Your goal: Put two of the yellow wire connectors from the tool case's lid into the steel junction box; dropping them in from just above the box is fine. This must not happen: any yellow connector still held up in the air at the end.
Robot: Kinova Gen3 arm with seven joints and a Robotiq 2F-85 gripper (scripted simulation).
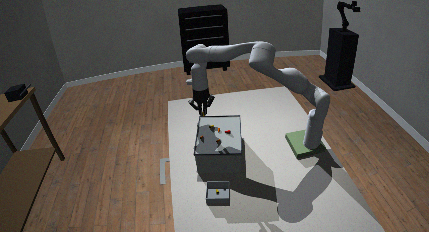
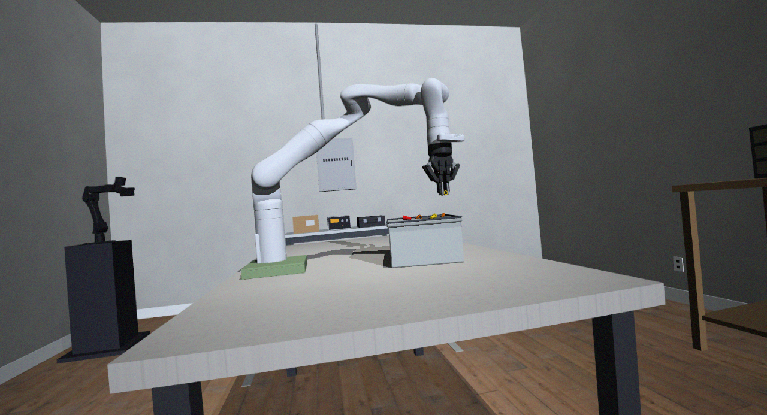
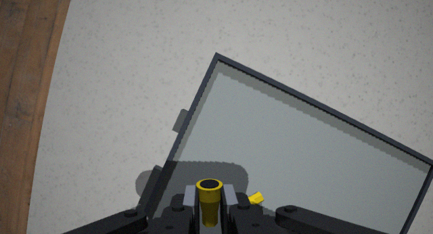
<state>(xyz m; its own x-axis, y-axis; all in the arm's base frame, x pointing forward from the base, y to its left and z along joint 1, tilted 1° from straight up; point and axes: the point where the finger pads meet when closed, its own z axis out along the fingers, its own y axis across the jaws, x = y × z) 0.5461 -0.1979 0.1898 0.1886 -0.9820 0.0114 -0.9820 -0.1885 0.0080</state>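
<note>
Now: the red connector 10 cm behind my hand, 8 cm to the left of it and 8 cm below it. From my hand the other things lie so: tool case 13 cm below, 8 cm to the left, 6 cm behind.
</note>
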